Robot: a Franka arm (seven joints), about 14 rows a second.
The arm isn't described. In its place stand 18 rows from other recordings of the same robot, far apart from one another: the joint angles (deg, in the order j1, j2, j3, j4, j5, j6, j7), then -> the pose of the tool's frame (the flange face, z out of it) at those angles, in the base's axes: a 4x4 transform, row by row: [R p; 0 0 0 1], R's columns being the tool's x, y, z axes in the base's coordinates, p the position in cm.
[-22.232, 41.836, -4.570, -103.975, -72.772, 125.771, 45.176] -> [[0.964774 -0.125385 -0.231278 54.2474], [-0.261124 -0.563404 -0.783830 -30.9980], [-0.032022 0.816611 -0.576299 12.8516], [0 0 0 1]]
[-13.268, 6.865, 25.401, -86.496, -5.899, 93.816, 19.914] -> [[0.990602 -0.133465 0.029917 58.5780], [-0.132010 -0.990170 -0.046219 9.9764], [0.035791 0.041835 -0.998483 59.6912], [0 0 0 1]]
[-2.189, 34.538, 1.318, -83.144, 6.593, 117.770, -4.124] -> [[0.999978 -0.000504 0.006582 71.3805], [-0.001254 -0.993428 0.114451 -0.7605], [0.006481 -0.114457 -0.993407 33.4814], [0 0 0 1]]
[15.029, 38.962, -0.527, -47.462, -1.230, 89.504, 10.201] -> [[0.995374 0.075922 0.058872 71.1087], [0.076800 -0.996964 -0.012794 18.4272], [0.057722 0.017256 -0.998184 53.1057], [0 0 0 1]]
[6.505, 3.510, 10.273, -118.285, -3.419, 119.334, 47.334] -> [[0.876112 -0.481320 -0.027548 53.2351], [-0.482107 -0.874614 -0.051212 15.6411], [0.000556 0.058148 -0.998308 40.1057], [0 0 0 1]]
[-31.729, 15.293, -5.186, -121.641, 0.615, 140.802, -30.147] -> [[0.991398 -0.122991 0.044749 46.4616], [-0.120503 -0.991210 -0.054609 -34.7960], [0.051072 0.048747 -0.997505 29.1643], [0 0 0 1]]
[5.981, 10.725, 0.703, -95.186, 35.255, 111.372, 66.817] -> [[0.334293 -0.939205 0.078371 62.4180], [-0.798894 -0.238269 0.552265 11.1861], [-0.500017 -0.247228 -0.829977 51.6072], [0 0 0 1]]
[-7.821, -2.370, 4.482, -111.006, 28.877, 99.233, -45.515] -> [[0.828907 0.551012 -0.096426 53.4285], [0.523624 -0.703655 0.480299 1.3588], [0.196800 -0.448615 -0.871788 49.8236], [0 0 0 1]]
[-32.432, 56.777, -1.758, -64.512, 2.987, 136.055, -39.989] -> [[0.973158 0.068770 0.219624 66.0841], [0.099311 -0.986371 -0.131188 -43.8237], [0.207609 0.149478 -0.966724 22.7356], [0 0 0 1]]
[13.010, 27.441, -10.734, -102.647, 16.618, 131.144, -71.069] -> [[0.438531 0.897925 0.037712 65.5262], [0.888316 -0.439440 0.133367 4.2511], [0.136325 -0.024986 -0.990349 29.0939], [0 0 0 1]]
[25.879, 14.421, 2.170, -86.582, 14.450, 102.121, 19.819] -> [[0.992185 0.079516 -0.096157 55.7576], [0.100297 -0.966680 0.235519 31.8529], [-0.074226 -0.243323 -0.967101 52.3908], [0 0 0 1]]
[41.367, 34.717, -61.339, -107.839, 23.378, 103.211, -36.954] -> [[0.928474 0.105571 -0.356078 56.5645], [0.112607 -0.993639 -0.000974 -12.8905], [-0.353915 -0.039192 -0.934456 30.4366], [0 0 0 1]]
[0.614, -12.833, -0.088, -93.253, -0.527, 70.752, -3.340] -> [[0.983658 0.065107 -0.167862 44.3940], [0.064360 -0.997878 -0.009895 0.2777], [-0.168150 -0.001070 -0.985761 68.4433], [0 0 0 1]]
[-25.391, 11.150, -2.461, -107.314, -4.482, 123.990, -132.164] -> [[-0.284337 0.957295 0.052331 54.4551], [0.951113 0.288524 -0.110169 -28.9864], [-0.120563 0.018448 -0.992534 41.8800], [0 0 0 1]]
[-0.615, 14.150, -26.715, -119.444, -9.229, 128.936, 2.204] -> [[0.915847 -0.373164 -0.148235 50.8597], [-0.396431 -0.898980 -0.186216 -26.2157], [-0.063771 0.229310 -0.971262 31.5838], [0 0 0 1]]
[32.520, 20.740, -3.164, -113.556, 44.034, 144.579, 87.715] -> [[-0.022849 -0.997671 0.064266 54.7576], [-0.875776 0.050978 0.480018 30.2057], [-0.482176 -0.045315 -0.874902 29.9114], [0 0 0 1]]
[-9.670, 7.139, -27.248, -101.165, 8.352, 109.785, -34.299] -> [[0.992909 -0.086039 0.082036 49.2911], [-0.089445 -0.995237 0.038778 -34.3333], [0.078309 -0.045840 -0.995875 49.7439], [0 0 0 1]]
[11.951, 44.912, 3.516, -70.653, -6.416, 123.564, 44.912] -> [[0.876667 -0.456986 0.150399 74.2426], [-0.460412 -0.887606 -0.013269 18.7368], [0.139558 -0.057613 -0.988536 31.4314], [0 0 0 1]]
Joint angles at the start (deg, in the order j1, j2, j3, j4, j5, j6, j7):
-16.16, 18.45, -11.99, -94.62, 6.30, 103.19, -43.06
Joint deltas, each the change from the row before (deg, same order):
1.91, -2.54, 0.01, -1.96, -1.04, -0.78, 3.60
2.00, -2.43, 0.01, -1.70, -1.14, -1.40, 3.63
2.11, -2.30, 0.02, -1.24, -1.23, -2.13, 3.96
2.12, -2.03, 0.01, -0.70, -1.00, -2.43, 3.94
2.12, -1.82, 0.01, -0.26, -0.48, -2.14, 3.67
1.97, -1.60, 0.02, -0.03, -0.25, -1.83, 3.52
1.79, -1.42, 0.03, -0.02, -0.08, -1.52, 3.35
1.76, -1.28, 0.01, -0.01, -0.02, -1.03, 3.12
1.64, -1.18, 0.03, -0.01, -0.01, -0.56, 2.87
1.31, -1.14, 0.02, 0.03, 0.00, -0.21, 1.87
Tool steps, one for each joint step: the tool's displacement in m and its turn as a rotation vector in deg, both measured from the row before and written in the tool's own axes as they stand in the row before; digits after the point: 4 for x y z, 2 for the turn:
0.0010, -0.0229, -0.0078, -0.38, -0.77, 1.49
-0.0005, -0.0237, -0.0074, -0.28, -1.20, 1.40
-0.0018, -0.0245, -0.0083, -0.29, -1.59, 1.60
-0.0026, -0.0238, -0.0093, -0.30, -1.50, 1.65
-0.0025, -0.0233, -0.0111, -0.25, -0.81, 1.47
-0.0031, -0.0214, -0.0111, -0.24, -0.42, 1.49
-0.0038, -0.0193, -0.0097, -0.16, -0.22, 1.51
-0.0036, -0.0181, -0.0091, -0.23, 0.15, 1.33
-0.0036, -0.0166, -0.0088, -0.28, 0.52, 1.18
-0.0042, -0.0130, -0.0092, -0.22, 0.89, 0.50

